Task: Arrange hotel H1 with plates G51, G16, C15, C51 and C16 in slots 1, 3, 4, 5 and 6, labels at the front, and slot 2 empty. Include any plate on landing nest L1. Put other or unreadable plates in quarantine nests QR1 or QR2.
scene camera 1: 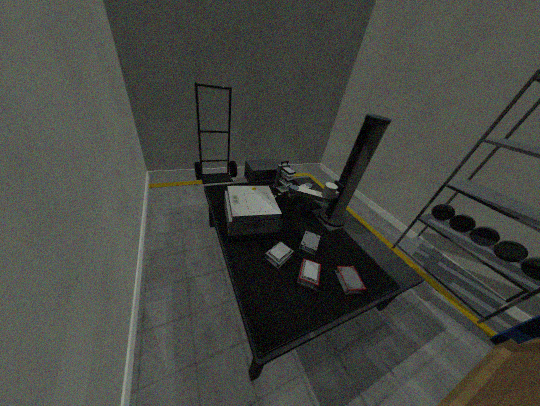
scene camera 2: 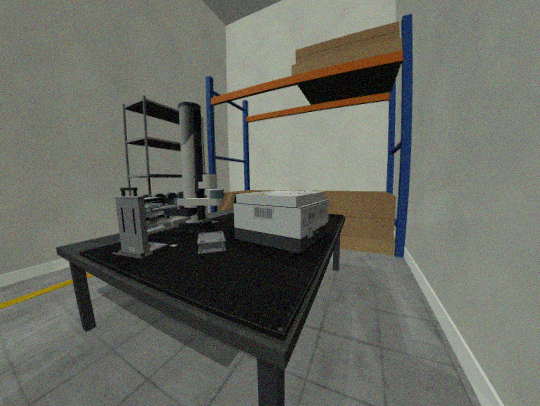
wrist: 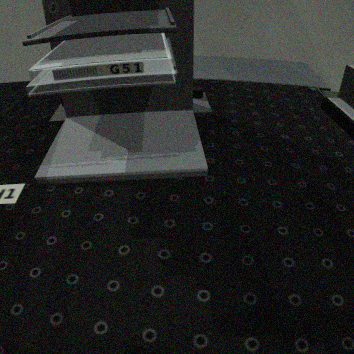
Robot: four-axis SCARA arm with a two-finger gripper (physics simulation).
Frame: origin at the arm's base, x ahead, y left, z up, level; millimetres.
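Seen in the pictures: gripper, fingertip midpoint: (scene camera 2: 160, 222) (wrist: 161, 84); arm's base at its link origin: (scene camera 1: 332, 217) (scene camera 2: 195, 223).
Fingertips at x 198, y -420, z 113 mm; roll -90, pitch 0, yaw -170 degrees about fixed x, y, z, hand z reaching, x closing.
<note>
Offsets run from my fingertips to a thing's top centre. "spot": to the spot under its first point. Level surfaces: height alone.
The hotel H1 (scene camera 1: 287, 172) (scene camera 2: 131, 225) (wrist: 172, 97) stands at the table's far end in scene camera 1. In the wrist view, plate G51 {dx +55, dy -98, dz -1 mm} (wrist: 107, 71) sits level on its low shelf, readable label to the front. The shelf above (wrist: 115, 24) shows no plate on its visible part. More plates higher up are too small to read. Two red-edged nests {dx +384, dy +875, dz -36 mm} (scene camera 1: 310, 271) {spot: dx +167, dy +1008, dz -50 mm} (scene camera 1: 350, 279) and two grey nests {dx +509, dy +682, dz -36 mm} (scene camera 1: 279, 252) {spot: dx +240, dy +661, dz -50 mm} (scene camera 1: 310, 241) stand nearer scene camera 1; their labels are unreadable. My gripper (scene camera 1: 295, 188) is open and empty, in front of the hotel; its fingers are hard to see.
A white boxy device {dx +591, dy +315, dz +147 mm} (scene camera 1: 252, 202) (scene camera 2: 280, 215) stands on the black table {dz -100 mm} (scene camera 1: 270, 320) (scene camera 2: 225, 295). The arm's column (scene camera 1: 357, 165) (scene camera 2: 191, 155) rises opposite it. A grey block-like stand (scene camera 2: 211, 242) lies between hotel and device. An H1 tag {dx +142, dy -30, dz -100 mm} (wrist: 11, 193) lies by the hotel base {spot: dx +53, dy -101, dz -92 mm} (wrist: 125, 142).
</note>
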